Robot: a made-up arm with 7 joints.
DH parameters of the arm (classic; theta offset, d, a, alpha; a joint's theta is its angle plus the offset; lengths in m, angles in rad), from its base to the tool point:
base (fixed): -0.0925 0 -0.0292 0
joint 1: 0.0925 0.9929 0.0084 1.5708
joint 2: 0 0.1 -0.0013 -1.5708
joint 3: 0 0.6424 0.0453 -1.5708
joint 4: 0 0.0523 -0.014 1.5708
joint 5: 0 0.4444 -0.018 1.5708
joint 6: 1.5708 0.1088 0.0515 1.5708
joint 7: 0.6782 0 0.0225 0
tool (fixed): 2.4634 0.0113 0 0
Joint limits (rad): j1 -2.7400..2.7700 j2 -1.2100..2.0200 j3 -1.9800..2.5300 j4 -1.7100..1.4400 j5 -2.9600..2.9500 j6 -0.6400..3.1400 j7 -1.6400..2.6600
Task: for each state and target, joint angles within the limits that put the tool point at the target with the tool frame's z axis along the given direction. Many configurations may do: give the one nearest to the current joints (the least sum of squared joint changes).
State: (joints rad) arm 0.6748 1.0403 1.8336 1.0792 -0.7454 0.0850 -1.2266
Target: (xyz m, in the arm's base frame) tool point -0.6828 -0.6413 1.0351 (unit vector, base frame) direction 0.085 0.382 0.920
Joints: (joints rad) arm 1.2755 1.4534 1.6129 1.4400 -1.2908 -0.0470 -1.3696
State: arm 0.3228 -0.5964 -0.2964 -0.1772 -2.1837 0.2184 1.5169
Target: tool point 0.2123 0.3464 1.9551 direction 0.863 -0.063 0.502
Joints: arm 1.1281 -0.7106 0.1070 -0.5056 -1.4093 0.6390 1.5453
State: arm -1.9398 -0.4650 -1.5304 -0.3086 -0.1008 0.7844 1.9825
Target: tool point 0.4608 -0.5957 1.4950 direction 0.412 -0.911 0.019
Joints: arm -1.2474 -1.0356 -1.5520 -1.1429 0.5818 0.4586 1.9920
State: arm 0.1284 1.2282 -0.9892 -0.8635 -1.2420 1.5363 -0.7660
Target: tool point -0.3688 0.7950 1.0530 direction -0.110 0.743 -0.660
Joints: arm -0.7550 1.3856 -1.0768 -1.0207 -1.5976 1.1084 -0.7699
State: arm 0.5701 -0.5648 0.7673 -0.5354 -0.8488 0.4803 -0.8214
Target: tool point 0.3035 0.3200 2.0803 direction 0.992 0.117 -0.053
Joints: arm 0.8753 -0.3757 0.3525 0.2215 -1.1872 0.3074 -0.6012
